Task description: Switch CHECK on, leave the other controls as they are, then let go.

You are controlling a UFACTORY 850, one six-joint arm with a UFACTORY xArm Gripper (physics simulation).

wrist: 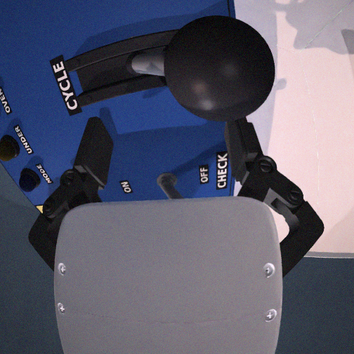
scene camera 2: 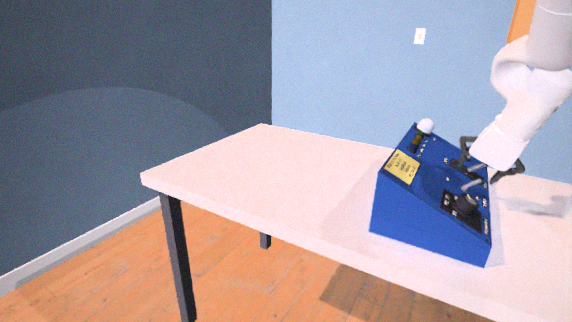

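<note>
The CHECK switch (scene camera 2: 471, 185) (wrist: 167, 180) is a grey metal toggle on the blue sloped console (scene camera 2: 420, 212) (wrist: 165, 150). In the wrist view it stands between the ON label (wrist: 126, 187) and OFF label (wrist: 204, 174), and its stem slants slightly toward the OFF side. Its far end is hidden behind the gripper's body. My gripper (scene camera 2: 480, 169) (wrist: 164, 121) is open and empty. One finger is on the ON side, the other near the CHECK label (wrist: 222, 170). Whether either touches anything is unclear.
The CYCLE lever's black ball (wrist: 220, 67) overlaps the right fingertip in the wrist view. A black rotary knob (scene camera 2: 467, 204), a white dome (scene camera 2: 425, 125) and a yellow note (scene camera 2: 401, 166) are on the console, which stands on the pale table (scene camera 2: 260, 170).
</note>
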